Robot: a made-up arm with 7 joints. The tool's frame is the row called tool.
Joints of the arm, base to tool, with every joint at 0 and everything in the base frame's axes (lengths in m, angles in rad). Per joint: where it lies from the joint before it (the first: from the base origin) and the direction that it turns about. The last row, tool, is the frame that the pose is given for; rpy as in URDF.
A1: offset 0.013 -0.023 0.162 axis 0 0.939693 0.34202
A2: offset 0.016 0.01 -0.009 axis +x
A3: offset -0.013 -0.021 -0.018 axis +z
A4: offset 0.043 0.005 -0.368 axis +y
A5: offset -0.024 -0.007 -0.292 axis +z
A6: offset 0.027 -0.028 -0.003 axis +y
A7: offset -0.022 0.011 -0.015 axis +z
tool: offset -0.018 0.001 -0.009 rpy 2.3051 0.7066 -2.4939
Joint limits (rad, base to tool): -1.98..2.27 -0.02..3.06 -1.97..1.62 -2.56..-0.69 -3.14..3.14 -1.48..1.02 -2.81..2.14
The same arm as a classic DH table. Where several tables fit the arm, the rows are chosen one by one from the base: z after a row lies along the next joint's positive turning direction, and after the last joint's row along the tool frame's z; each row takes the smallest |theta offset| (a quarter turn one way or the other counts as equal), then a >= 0, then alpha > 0; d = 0 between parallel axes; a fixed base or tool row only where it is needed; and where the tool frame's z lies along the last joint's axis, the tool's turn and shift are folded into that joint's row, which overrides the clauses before.
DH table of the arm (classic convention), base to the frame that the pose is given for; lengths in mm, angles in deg. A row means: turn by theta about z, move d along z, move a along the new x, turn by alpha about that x. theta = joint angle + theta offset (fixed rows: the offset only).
base (fixed): a 13  alpha -70  d 170.4  theta0 0
A1: a 11.9  alpha 90  d -18.2  theta0 90
A2: a -21  alpha -90  d 3  theta0 70
A3: a 43  alpha -90  d -386  theta0 -90
A4: a -24  alpha 90  d -2  theta0 0
A5: a 27  alpha -90  d -295  theta0 0
A6: a -22  alpha 90  d -17  theta0 0
A7: a -17.8  alpha -120.64  d -22.2  theta0 6.74
tool (fixed): a 0  alpha 0  d 3.6  theta0 131.01
Joint limits (deg, base to tool): -113.45..130.06 -1.15..175.33 -112.87..92.82 -146.68..-39.53 -179.91..179.91 -84.8..58.44 -161..122.61

